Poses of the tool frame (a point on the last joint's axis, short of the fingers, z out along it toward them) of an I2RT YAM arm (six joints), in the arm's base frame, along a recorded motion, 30 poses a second.
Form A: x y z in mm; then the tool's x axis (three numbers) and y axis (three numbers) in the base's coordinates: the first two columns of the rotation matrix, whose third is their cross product.
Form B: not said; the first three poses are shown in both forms.
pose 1, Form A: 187.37 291.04 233.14 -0.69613 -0.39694 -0.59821 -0.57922 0.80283 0.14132
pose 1, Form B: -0.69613 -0.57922 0.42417 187.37; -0.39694 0.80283 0.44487 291.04; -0.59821 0.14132 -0.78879 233.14; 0 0 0 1
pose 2, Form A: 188.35 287.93 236.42 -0.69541 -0.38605 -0.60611 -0.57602 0.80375 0.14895
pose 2, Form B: -0.69541 -0.57602 0.42966 188.35; -0.38605 0.80375 0.45271 287.93; -0.60611 0.14895 -0.78131 236.42; 0 0 0 1
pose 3, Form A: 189.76 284.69 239.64 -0.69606 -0.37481 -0.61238 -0.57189 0.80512 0.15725
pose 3, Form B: -0.69606 -0.57189 0.43410 189.76; -0.37481 0.80512 0.45967 284.69; -0.61238 0.15725 -0.77476 239.64; 0 0 0 1
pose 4, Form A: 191.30 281.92 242.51 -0.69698 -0.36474 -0.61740 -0.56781 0.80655 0.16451
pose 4, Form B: -0.69698 -0.56781 0.43796 191.30; -0.36474 0.80655 0.46523 281.92; -0.61740 0.16451 -0.76925 242.51; 0 0 0 1
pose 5, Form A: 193.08 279.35 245.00 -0.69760 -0.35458 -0.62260 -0.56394 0.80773 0.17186
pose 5, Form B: -0.69760 -0.56394 0.44195 193.08; -0.35458 0.80773 0.47100 279.35; -0.62260 0.17186 -0.76343 245.00; 0 0 0 1
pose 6, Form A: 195.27 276.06 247.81 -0.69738 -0.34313 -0.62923 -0.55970 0.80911 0.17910
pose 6, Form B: -0.69738 -0.55970 0.44766 195.27; -0.34313 0.80911 0.47708 276.06; -0.62923 0.17910 -0.75631 247.81; 0 0 0 1
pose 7, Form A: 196.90 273.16 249.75 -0.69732 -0.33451 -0.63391 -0.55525 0.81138 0.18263
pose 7, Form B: -0.69732 -0.55525 0.45325 196.90; -0.33451 0.81138 0.47933 273.16; -0.63391 0.18263 -0.75153 249.75; 0 0 0 1
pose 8, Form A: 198.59 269.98 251.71 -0.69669 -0.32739 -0.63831 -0.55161 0.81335 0.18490
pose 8, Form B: -0.69669 -0.55161 0.45864 198.59; -0.32739 0.81335 0.48092 269.98; -0.63831 0.18490 -0.74724 251.71; 0 0 0 1
